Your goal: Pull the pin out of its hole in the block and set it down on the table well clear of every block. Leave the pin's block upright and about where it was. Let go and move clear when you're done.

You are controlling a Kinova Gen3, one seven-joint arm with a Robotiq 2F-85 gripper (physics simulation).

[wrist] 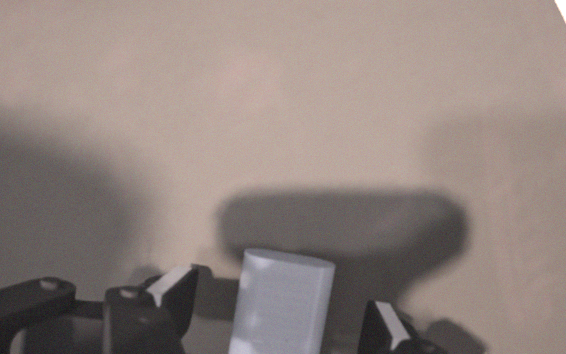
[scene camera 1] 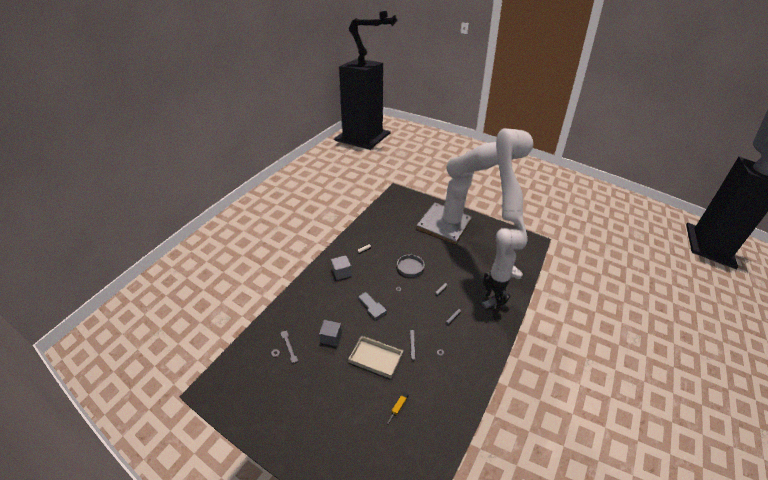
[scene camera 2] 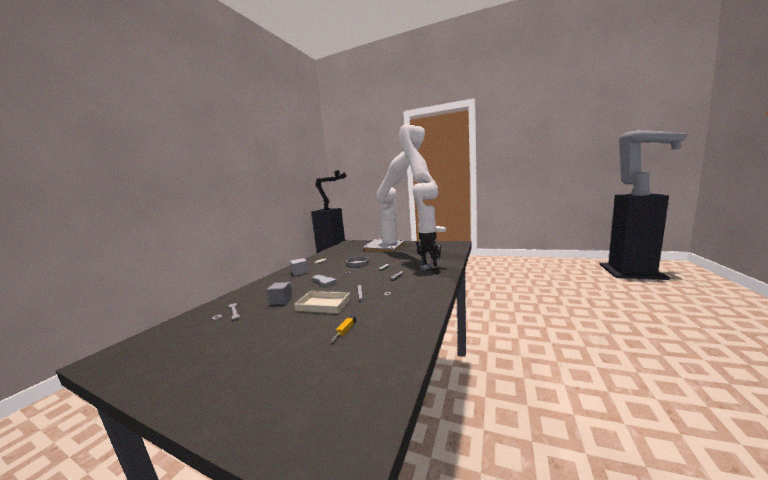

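Pixels of known places: gripper, between the fingertips: (wrist: 277,312) (scene camera 1: 491,301) (scene camera 2: 429,265); arm's base, origin of its link: (scene camera 1: 452,217) (scene camera 2: 389,241).
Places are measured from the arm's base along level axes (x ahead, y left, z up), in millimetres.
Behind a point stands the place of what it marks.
Observation:
The pin (wrist: 282,305) {x 386, y 327, z -10 mm} (scene camera 1: 487,303) {x 409, y 312, z -10 mm} (scene camera 2: 425,267) {x 424, y 315, z -12 mm} is grey with a smooth, rounded end in the wrist view. It is low at the table near its right edge, well away from the blocks. My gripper (wrist: 277,312) {x 389, y 324, z -16 mm} (scene camera 1: 496,303) {x 389, y 324, z -16 mm} (scene camera 2: 429,264) {x 389, y 324, z -16 mm} is open around it, with a gap on each side in the wrist view. The pin's lower part is cut off there. One grey block (scene camera 1: 341,268) {x 556, y -251, z 31 mm} (scene camera 2: 298,267) {x 558, y -251, z 10 mm} stands upright on the far left of the table. Another grey block (scene camera 1: 330,333) {x 832, y -115, z 34 mm} (scene camera 2: 279,293) {x 841, y -106, z 16 mm} stands upright nearer the cameras. No hole can be made out in either.
On the dark table (scene camera 1: 317,418) {x 1094, y 2, z -26 mm} (scene camera 2: 254,390) {x 1183, y 128, z -26 mm} are a grey stepped piece (scene camera 1: 372,305) {x 628, y -69, z -8 mm} (scene camera 2: 323,280) {x 645, y -58, z -8 mm}, a round dish (scene camera 1: 410,274) {x 416, y -17, z -10 mm}, a cream tray (scene camera 1: 370,370) {x 863, y 59, z -20 mm} (scene camera 2: 318,309) {x 861, y 65, z -15 mm}, a yellow screwdriver (scene camera 1: 399,404) {x 931, y 202, z -8 mm} (scene camera 2: 344,326) {x 944, y 206, z -8 mm}, a wrench (scene camera 1: 289,346) {x 927, y -233, z -20 mm} and short grey rods (scene camera 1: 441,289) {x 425, y 124, z -14 mm} (scene camera 1: 453,316) {x 526, y 216, z -13 mm} left of the gripper.

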